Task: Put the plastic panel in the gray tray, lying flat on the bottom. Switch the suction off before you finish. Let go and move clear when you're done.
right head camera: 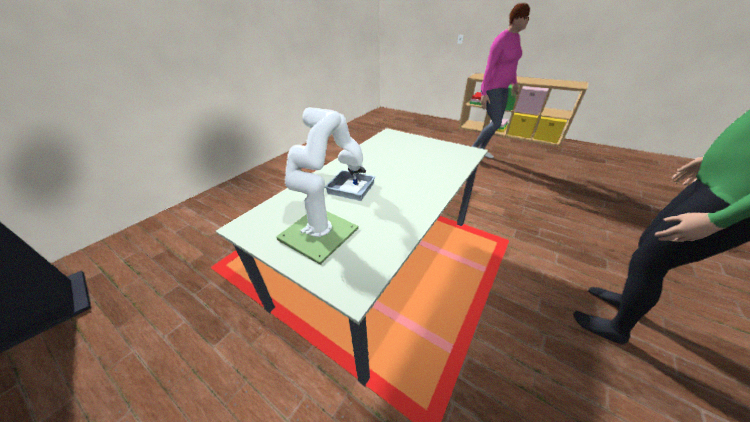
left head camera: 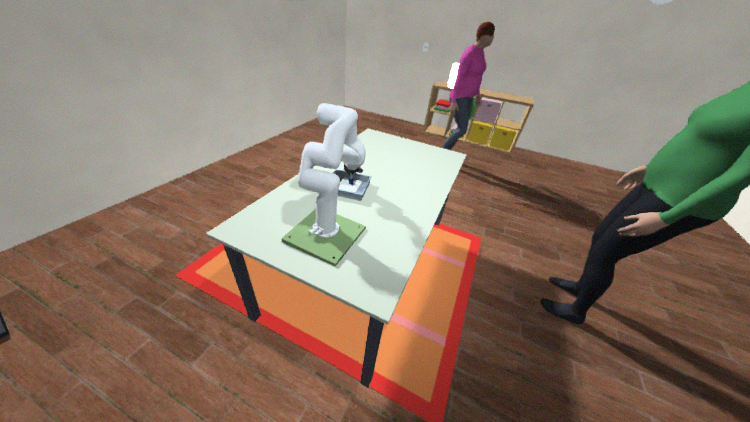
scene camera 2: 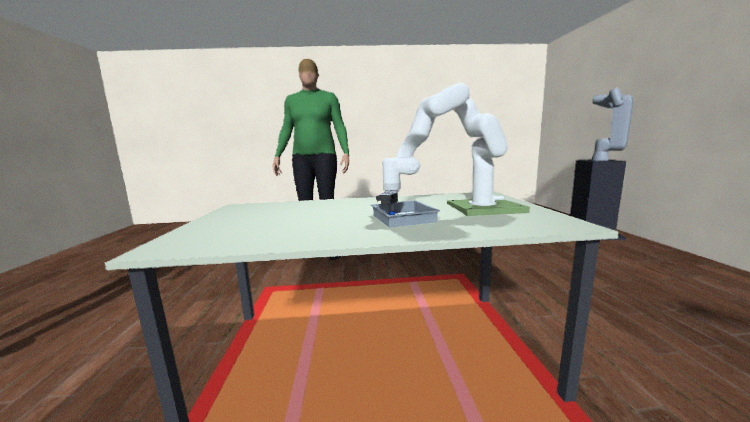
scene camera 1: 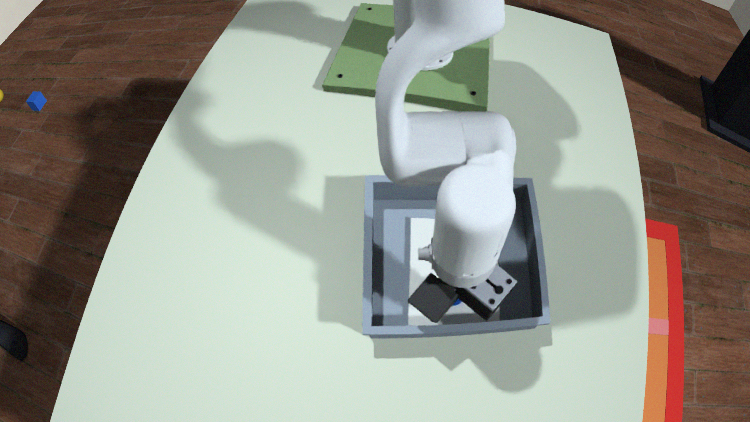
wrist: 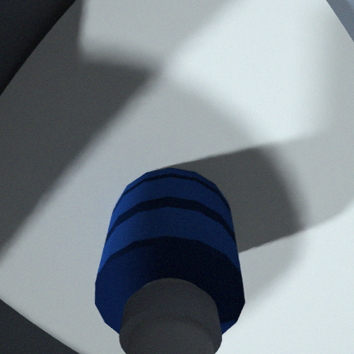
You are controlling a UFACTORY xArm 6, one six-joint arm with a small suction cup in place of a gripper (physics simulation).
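Pixels of known places: hand, tool point: (right head camera: 355,184) (left head camera: 350,184); arm's base, link origin: (right head camera: 319,228) (left head camera: 326,228) (scene camera 2: 482,203).
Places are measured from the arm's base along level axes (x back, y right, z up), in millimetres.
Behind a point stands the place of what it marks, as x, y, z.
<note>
The white plastic panel (left head camera: 345,185) @(-379, -206, -13) (right head camera: 341,185) (scene camera 1: 421,236) @(-359, -129, -13) (wrist: 210,95) looks level and low inside the gray tray (left head camera: 352,195) @(-306, -89, 3) (right head camera: 343,195) @(-282, -146, -9) (scene camera 1: 368,262) @(-439, -86, 27) (scene camera 2: 414,219) @(-332, -292, -1). The panel lies within the tray walls, nearer the front wall in scene camera 1. I cannot tell for certain whether its whole underside touches the bottom. My blue suction cup (left head camera: 351,181) (right head camera: 355,182) (scene camera 1: 457,301) (scene camera 2: 391,213) (wrist: 170,215) is down inside the tray, on the panel's top face, and appears attached to it. The arm and the black bracket hide part of the panel in scene camera 1.
The tray walls stand around the cup and panel. The arm's green base plate (left head camera: 309,246) @(133, 29, -1) (right head camera: 298,245) @(140, 29, -1) (scene camera 1: 361,68) @(-91, 81, -3) (scene camera 2: 490,209) @(4, -135, 1) is on the same table (left head camera: 414,157) @(-1075, -101, -23) (scene camera 1: 236,314) @(-570, 62, -23). A person in green (left head camera: 687,152) (scene camera 2: 313,120) stands beyond the table.
</note>
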